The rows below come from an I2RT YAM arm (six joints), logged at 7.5 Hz.
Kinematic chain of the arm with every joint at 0, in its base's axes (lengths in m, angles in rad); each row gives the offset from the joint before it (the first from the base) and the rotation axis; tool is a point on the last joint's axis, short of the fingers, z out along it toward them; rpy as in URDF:
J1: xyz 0 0 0.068 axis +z
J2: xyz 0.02 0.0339 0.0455 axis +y
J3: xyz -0.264 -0.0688 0 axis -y
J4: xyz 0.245 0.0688 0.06 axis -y
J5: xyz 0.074 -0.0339 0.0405 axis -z
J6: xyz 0.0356 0 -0.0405 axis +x
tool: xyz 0 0 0 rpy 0 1.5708 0
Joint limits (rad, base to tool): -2.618..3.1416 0..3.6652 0..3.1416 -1.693..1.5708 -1.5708..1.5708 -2.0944..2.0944
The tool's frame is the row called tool.
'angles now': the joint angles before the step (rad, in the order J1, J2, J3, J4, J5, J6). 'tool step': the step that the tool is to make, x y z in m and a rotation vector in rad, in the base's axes. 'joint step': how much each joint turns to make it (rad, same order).
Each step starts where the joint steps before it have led.
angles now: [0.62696 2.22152 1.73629 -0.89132 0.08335 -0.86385]
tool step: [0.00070 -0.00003 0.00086 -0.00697 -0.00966 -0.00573]
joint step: [0.00000 0.00001 0.00308 0.00036 0.01221 0.00343]
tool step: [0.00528 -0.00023 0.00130 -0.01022 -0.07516 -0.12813]
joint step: [-0.00114 -0.00001 -0.00002 0.03969 0.07859 0.11370]
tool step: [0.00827 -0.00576 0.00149 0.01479 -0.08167 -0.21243]
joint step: [-0.01450 0.00001 -0.00037 0.03547 0.08430 0.18691]
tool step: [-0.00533 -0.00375 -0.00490 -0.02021 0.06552 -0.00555]
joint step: [-0.00153 0.00532 -0.00347 -0.05874 -0.01946 0.00916]
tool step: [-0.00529 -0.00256 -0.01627 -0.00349 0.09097 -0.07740]
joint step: [-0.00077 0.03320 -0.00343 -0.05873 -0.03661 0.08544]
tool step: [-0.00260 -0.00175 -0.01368 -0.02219 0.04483 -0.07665]
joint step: [0.00000 0.03165 -0.00038 -0.03320 -0.00153 0.07858]
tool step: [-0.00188 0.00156 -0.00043 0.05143 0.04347 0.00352]
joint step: [0.00000 0.00001 -0.00001 -0.00609 -0.06714 -0.00076]
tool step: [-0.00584 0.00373 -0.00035 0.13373 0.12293 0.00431]
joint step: [0.00001 0.00003 0.00004 -0.02442 -0.18006 0.00038]
